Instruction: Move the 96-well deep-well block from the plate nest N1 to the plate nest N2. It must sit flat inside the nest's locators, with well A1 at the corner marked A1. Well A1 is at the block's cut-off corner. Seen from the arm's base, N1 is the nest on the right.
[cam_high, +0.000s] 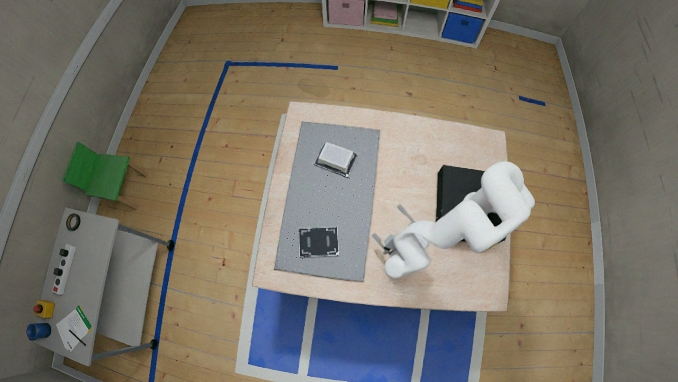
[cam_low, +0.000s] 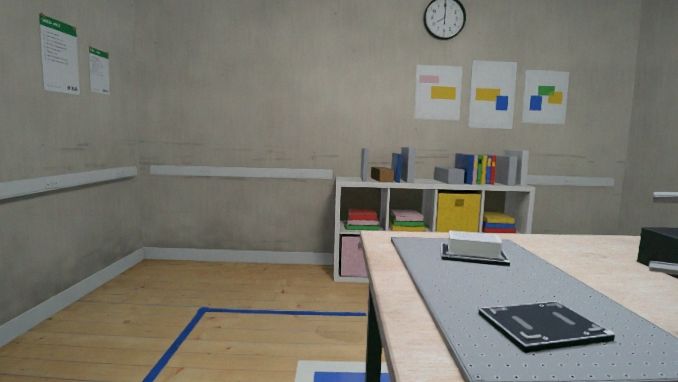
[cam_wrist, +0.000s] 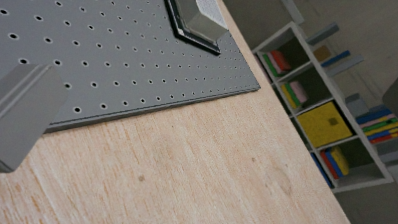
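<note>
Right now the white 96-well deep-well block is 250 mm ahead of my hand, 290 mm to the right of it and 110 mm below it.
</note>
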